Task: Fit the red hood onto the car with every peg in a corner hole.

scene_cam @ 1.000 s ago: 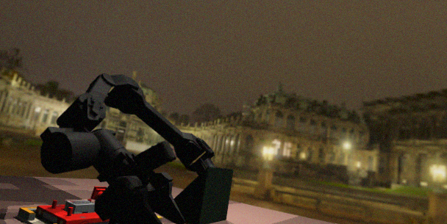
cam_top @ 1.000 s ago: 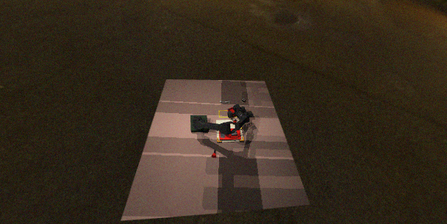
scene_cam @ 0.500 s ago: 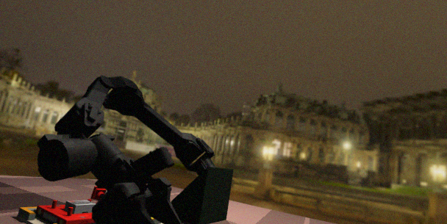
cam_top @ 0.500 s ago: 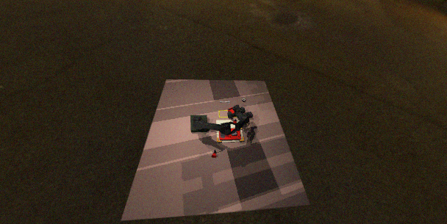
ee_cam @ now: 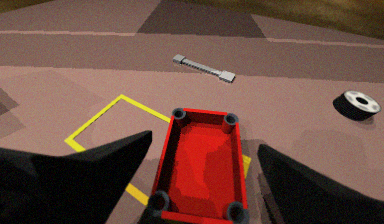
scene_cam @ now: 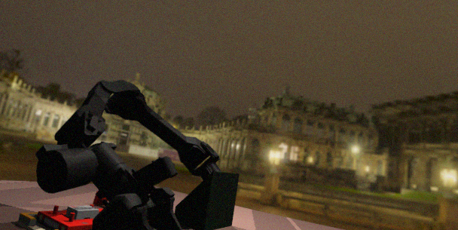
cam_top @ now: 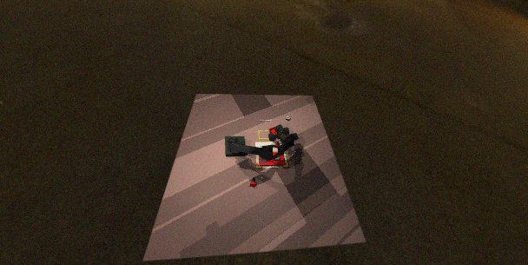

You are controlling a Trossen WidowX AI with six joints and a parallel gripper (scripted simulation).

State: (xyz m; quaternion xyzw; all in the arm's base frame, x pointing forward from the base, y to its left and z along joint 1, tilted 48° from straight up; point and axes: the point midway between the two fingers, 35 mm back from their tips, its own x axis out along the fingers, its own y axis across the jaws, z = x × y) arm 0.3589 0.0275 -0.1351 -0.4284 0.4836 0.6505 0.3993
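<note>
Right now my gripper tip is 10 mm to the left of the red hood and 30 mm above it. Also, from my gripper tip: small grey tool 70 mm behind, 140 mm to the left, 30 mm below; then grey engine block 10 mm behind, 250 mm to the right, 10 mm below.
</note>
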